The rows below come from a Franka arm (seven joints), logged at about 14 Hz.
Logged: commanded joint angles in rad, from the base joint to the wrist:
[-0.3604 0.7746 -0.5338 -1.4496 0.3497 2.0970 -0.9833]
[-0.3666 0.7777 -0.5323 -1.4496 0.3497 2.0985 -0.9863]
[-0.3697 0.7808 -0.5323 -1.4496 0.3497 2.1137 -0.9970]
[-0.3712 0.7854 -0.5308 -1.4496 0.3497 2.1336 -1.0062]
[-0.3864 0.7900 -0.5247 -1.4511 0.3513 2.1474 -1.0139]
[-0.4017 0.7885 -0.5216 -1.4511 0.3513 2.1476 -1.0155]
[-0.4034 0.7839 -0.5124 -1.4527 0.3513 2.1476 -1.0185]
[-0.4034 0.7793 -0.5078 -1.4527 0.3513 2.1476 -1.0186]
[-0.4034 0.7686 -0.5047 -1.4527 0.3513 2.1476 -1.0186]
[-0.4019 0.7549 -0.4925 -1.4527 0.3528 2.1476 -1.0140]
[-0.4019 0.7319 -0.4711 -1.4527 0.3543 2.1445 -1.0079]
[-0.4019 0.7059 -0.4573 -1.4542 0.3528 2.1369 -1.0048]
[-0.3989 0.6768 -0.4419 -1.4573 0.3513 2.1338 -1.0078]
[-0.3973 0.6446 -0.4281 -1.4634 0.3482 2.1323 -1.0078]
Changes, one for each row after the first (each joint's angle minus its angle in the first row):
[-0.0062 0.0031 0.0015 0.0000 0.0000 0.0015 -0.0030]
[-0.0093 0.0062 0.0015 0.0000 0.0000 0.0167 -0.0137]
[-0.0108 0.0108 0.0030 0.0000 0.0000 0.0366 -0.0229]
[-0.0260 0.0154 0.0091 -0.0015 0.0016 0.0504 -0.0306]
[-0.0413 0.0139 0.0122 -0.0015 0.0016 0.0506 -0.0322]
[-0.0430 0.0093 0.0214 -0.0031 0.0016 0.0506 -0.0352]
[-0.0430 0.0047 0.0260 -0.0031 0.0016 0.0506 -0.0353]
[-0.0430 -0.0060 0.0291 -0.0031 0.0016 0.0506 -0.0353]
[-0.0415 -0.0197 0.0413 -0.0031 0.0031 0.0506 -0.0307]
[-0.0415 -0.0427 0.0627 -0.0031 0.0046 0.0475 -0.0246]
[-0.0415 -0.0687 0.0765 -0.0046 0.0031 0.0399 -0.0215]
[-0.0385 -0.0978 0.0919 -0.0077 0.0016 0.0368 -0.0245]
[-0.0369 -0.1300 0.1057 -0.0138 -0.0015 0.0353 -0.0245]

